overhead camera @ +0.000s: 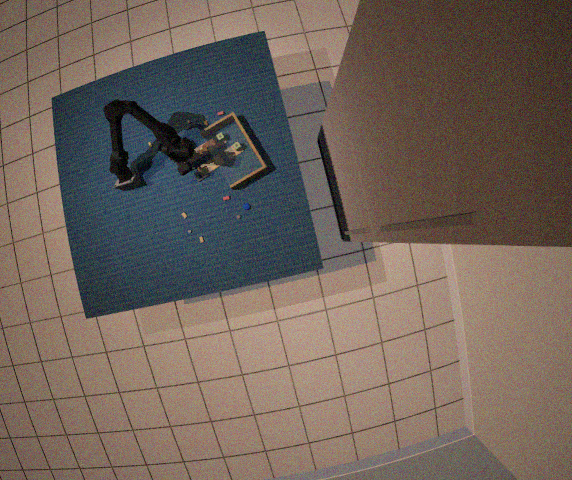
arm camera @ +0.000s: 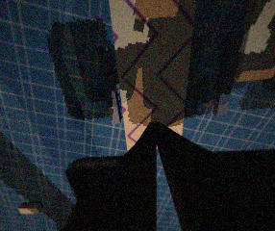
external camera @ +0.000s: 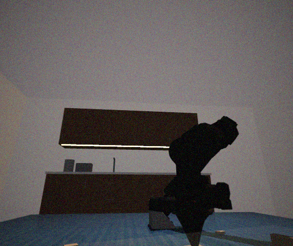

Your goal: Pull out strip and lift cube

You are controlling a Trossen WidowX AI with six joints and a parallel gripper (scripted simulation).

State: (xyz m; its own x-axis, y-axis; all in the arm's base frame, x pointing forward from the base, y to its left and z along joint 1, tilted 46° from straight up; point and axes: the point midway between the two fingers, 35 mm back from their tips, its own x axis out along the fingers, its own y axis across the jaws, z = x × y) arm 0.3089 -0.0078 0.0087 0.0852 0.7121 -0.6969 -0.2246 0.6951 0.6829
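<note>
Now: the strip 10 cm ahead of my gripper tip and 2 cm to the left of it.
</note>
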